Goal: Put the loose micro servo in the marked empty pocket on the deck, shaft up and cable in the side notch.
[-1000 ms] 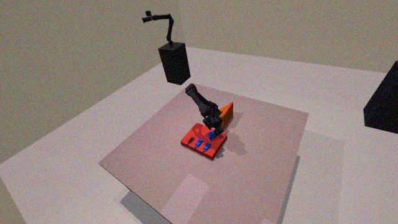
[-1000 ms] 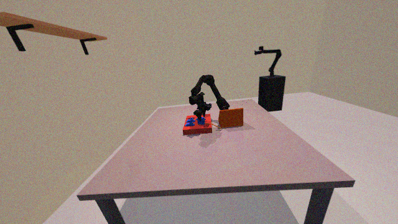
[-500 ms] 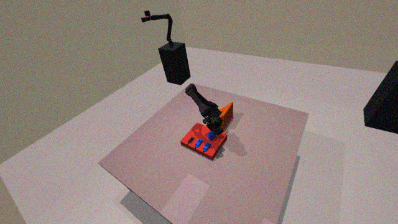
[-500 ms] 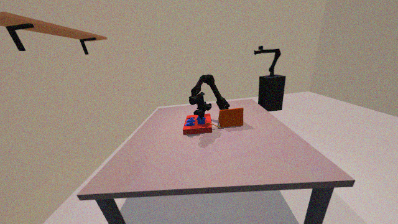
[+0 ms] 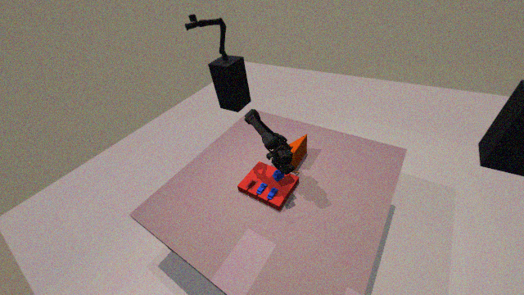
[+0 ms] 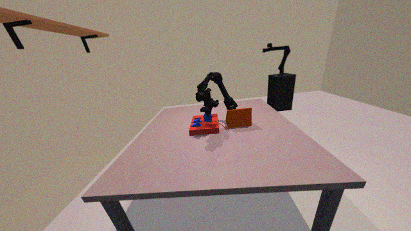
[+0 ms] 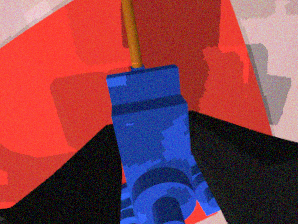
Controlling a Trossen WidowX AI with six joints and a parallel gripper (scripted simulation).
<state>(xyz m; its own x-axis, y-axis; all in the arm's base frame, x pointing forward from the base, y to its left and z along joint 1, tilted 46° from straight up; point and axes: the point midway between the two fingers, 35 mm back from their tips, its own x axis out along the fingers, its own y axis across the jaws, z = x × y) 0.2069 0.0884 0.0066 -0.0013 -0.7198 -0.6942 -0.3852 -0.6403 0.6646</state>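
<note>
My gripper tip is now 100 mm above the red deck, 70 mm to the left of it and 10 mm short of it.
</note>
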